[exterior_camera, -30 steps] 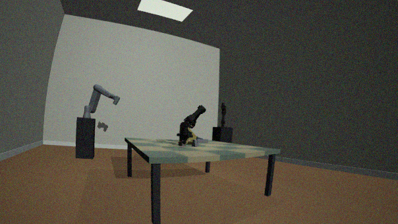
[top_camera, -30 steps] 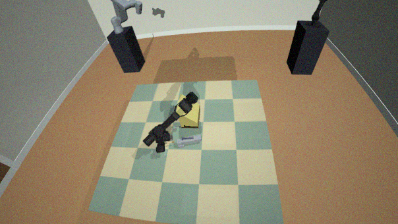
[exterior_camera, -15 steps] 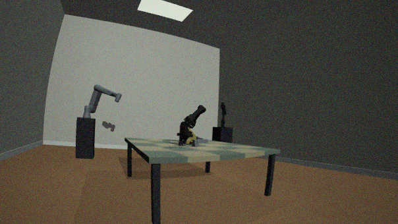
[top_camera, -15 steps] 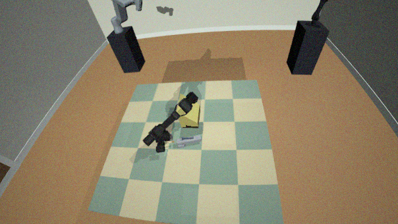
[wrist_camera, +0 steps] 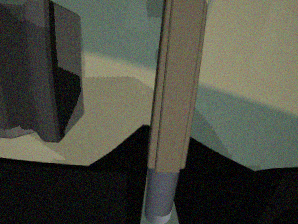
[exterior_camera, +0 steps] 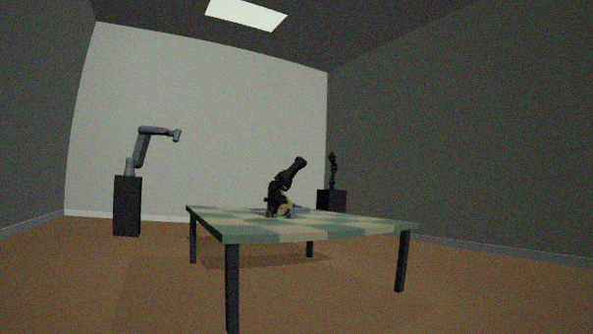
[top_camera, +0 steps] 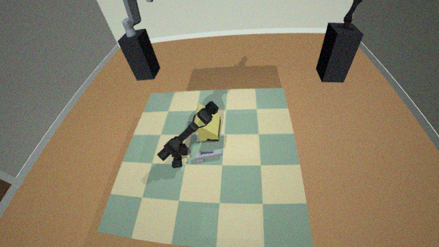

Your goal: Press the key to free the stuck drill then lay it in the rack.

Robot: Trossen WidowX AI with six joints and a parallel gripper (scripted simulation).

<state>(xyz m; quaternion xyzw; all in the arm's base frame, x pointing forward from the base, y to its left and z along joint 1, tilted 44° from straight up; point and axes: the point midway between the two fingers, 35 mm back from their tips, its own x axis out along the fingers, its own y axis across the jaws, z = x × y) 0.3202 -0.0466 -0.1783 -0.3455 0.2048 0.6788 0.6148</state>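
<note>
The drill lies 1 cm behind my gripper tip, 4 cm to the left of it and 4 cm above it. The rest, counted from my gripper tip: dark round housing (4 cm behind, 19 cm to the left, 1 cm above).
</note>
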